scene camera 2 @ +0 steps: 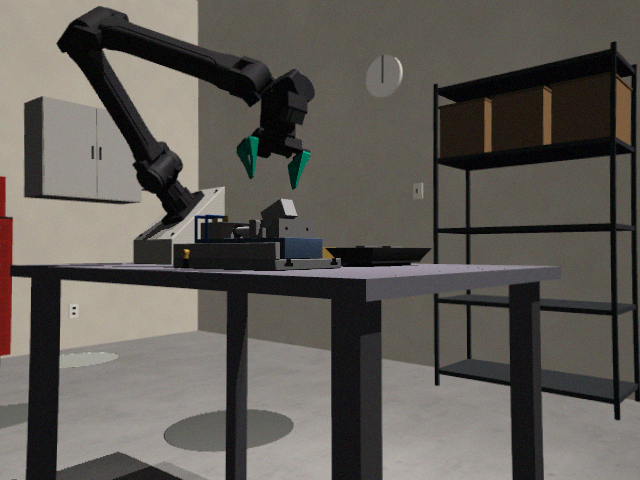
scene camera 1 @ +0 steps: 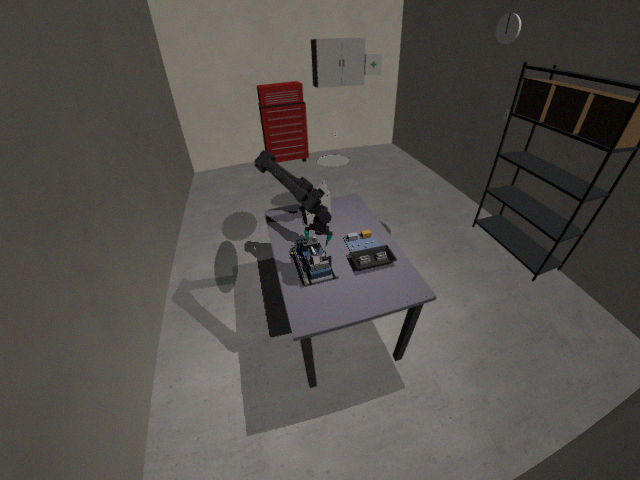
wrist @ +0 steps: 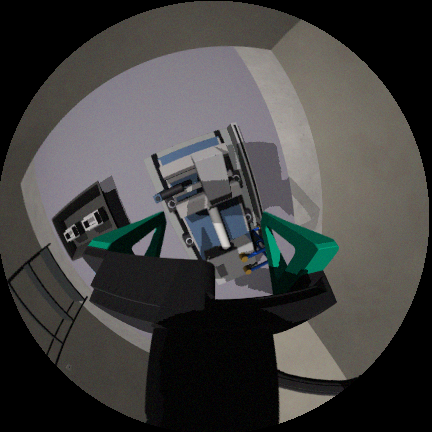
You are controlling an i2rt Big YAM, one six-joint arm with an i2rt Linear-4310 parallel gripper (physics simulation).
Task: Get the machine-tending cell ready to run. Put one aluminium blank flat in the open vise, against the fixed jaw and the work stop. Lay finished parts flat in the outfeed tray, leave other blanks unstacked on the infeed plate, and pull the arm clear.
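Frame: origin at the arm's base, x left, y up, z ahead, level; centimetres.
Seen in the pictures: gripper, fingertip midpoint: (scene camera 2: pixel 273 183) (scene camera 1: pixel 316 244) (wrist: pixel 213 216); arm's base, origin of the base link: (scene camera 2: pixel 184 209).
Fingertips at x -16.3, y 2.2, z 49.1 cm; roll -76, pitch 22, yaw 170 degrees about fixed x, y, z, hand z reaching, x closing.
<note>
Pixels of each thing's top centre, then the offset from my fingertips to it. "pt": a spot on its surface instead.
- vise, middle of its top: (wrist: pixel 221 221) (scene camera 2: pixel 255 219) (scene camera 1: pixel 313 251) dy -7.4, dx -1.0, dz -4.0 cm
- light grey block, middle of its top: (wrist: pixel 214 172) (scene camera 2: pixel 278 199) dy -3.7, dx -2.2, dz +3.5 cm
- light blue infeed plate, middle of its top: (scene camera 1: pixel 362 242) dy -16.5, dx +32.1, dz -10.4 cm
- orange block, middle of its top: (scene camera 2: pixel 325 247) (scene camera 1: pixel 366 232) dy -12.9, dx +37.0, dz -15.1 cm
- long dark rail, surface spot: (wrist: pixel 245 160) pt dy -12.2, dx -9.9, dz +3.0 cm
My gripper (scene camera 1: pixel 317 243) (scene camera 2: pixel 272 183) (wrist: pixel 213 216) is open and empty above the vise (scene camera 1: pixel 321 272) (scene camera 2: pixel 302 248) (wrist: pixel 190 147). A light grey block (scene camera 2: pixel 287 207) (wrist: pixel 210 167), which looks like a blank, sits tilted on top of the vise jaws, not flat; its lower side is hidden. The dark outfeed tray (scene camera 1: pixel 369 266) (scene camera 2: pixel 377 255) (wrist: pixel 76 200) holds two finished parts, one (scene camera 1: pixel 364 259) (wrist: pixel 92 220) beside the other (scene camera 1: pixel 381 255) (wrist: pixel 71 232). The light blue infeed plate (scene camera 1: pixel 356 241) lies behind the tray, with small pins on it.
A grey block (scene camera 1: pixel 352 236) and an orange block (scene camera 1: pixel 366 234) stand at the infeed plate's back edge. Blue tubes (scene camera 2: pixel 196 229) (wrist: pixel 257 250) with brass fittings rise at the vise's rear. A long dark rail (wrist: pixel 245 160) runs along the vise's side. The arm's base stands behind the vise.
</note>
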